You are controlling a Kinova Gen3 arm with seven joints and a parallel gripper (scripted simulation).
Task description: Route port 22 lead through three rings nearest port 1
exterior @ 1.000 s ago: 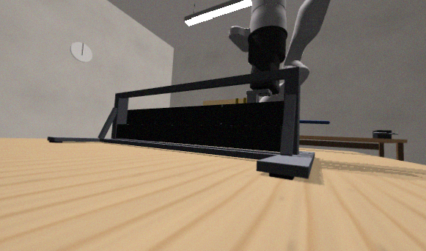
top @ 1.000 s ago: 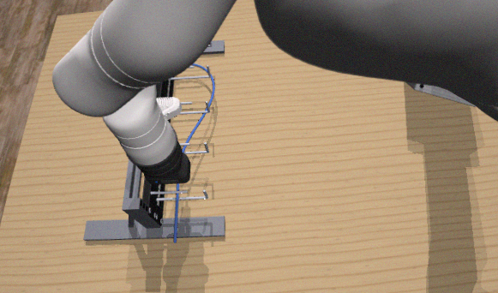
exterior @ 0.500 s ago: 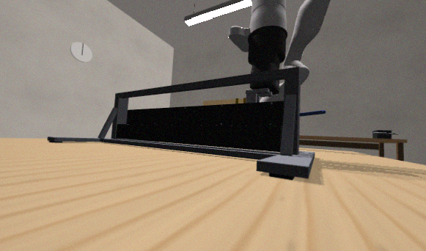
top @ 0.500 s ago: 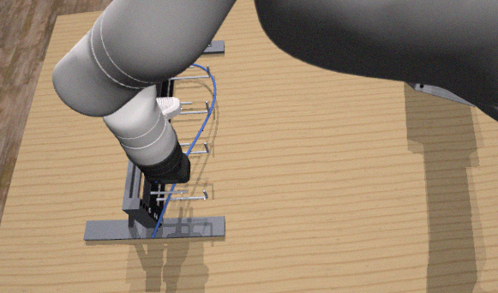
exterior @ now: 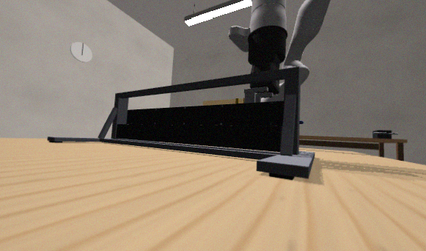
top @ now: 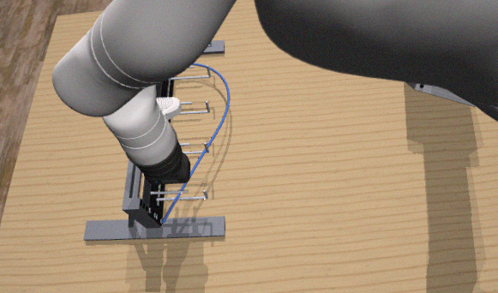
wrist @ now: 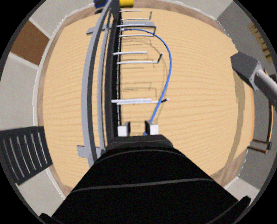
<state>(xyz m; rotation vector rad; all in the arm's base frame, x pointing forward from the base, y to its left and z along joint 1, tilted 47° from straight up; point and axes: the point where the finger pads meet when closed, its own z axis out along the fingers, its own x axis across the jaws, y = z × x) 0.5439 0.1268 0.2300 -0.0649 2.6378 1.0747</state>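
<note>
The rack is 80 mm ahead of my hand, 140 mm to the right of it and 20 mm below it.
</note>
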